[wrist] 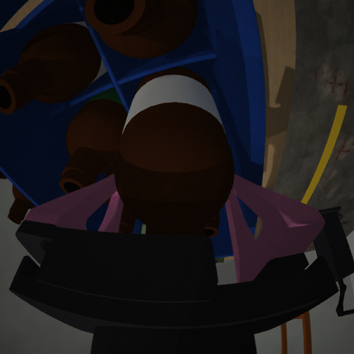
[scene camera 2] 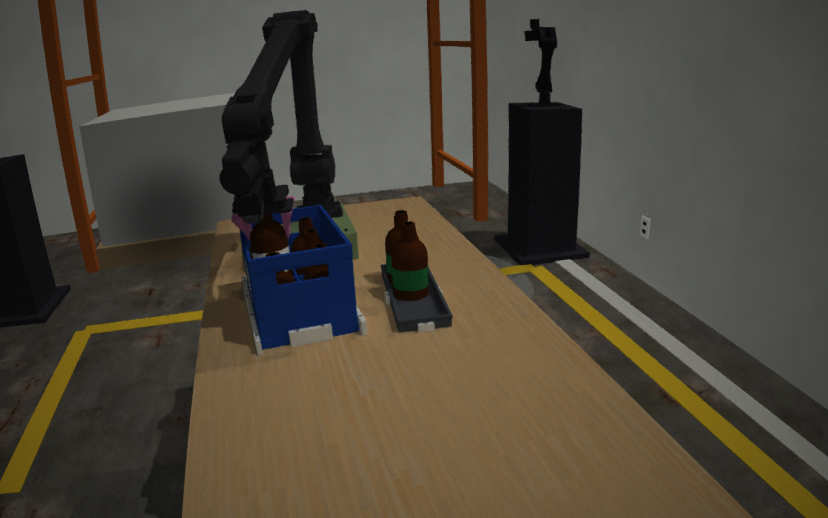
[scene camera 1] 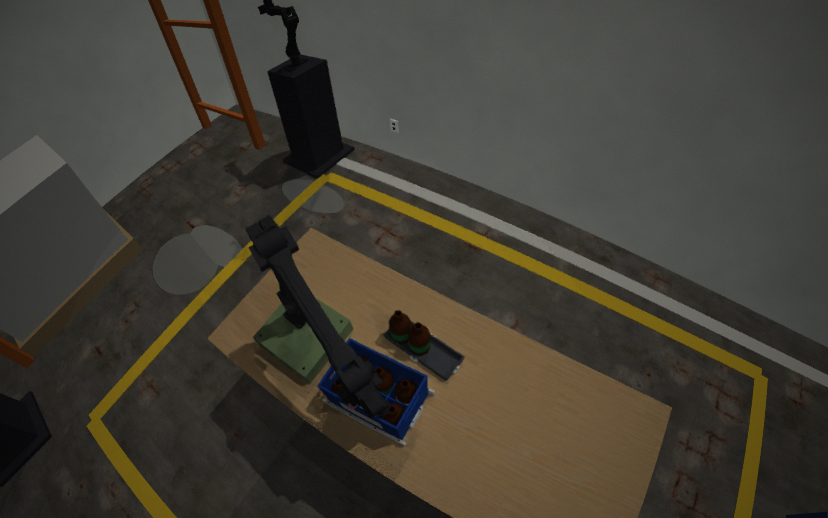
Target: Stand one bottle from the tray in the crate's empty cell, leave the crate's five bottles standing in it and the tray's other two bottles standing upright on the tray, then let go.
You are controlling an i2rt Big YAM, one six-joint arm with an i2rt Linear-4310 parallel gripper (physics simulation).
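Frame: origin at the arm's base, x ahead, y left, z up, level; millimetres.
Seen in the pictures: gripper, between the fingertips: [scene camera 2: 270,239].
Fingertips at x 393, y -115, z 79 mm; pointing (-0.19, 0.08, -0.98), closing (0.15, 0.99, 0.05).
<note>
Offsets run from my fingertips to a thing's top centre. "spot": to the spot under its first point. Level surfaces: height alone.
My gripper [scene camera 2: 266,221] [wrist: 173,178] is shut on a brown bottle with a white label {dx +16, dy -2, dz +78 mm} [scene camera 2: 268,238] [wrist: 175,145]. The bottle is roughly upright, its lower part inside the blue crate {dx +13, dy +39, dz +21 mm} [scene camera 1: 417,406] [scene camera 2: 305,311] [wrist: 245,100] between dividers, its shoulder above the rim. Its base is hidden, so contact with the crate floor cannot be told. Other brown bottles stand in the crate, such as one {dx +93, dy +95, dz +9 mm} [scene camera 1: 404,389] at the right in scene camera 1 and one [wrist: 60,62] at upper left in the wrist view. Two green-labelled bottles, one {dx -70, dy +277, dz +6 mm} [scene camera 1: 399,325] [scene camera 2: 392,244] and another {dx +9, dy +277, dz +6 mm} [scene camera 1: 418,337] [scene camera 2: 410,259], stand upright on the dark tray {spot: dx +111, dy +275, dz -149 mm} [scene camera 1: 443,361] [scene camera 2: 424,313].
White brackets {spot: dx +159, dy +61, dz -135 mm} [scene camera 2: 311,334] edge the crate's foot on the wooden table {dz -154 mm} [scene camera 1: 519,403] [scene camera 2: 427,415]. The green arm base [scene camera 1: 299,351] is beside the crate. The crate sits close to one long table edge; the tray is separate, on its other side.
</note>
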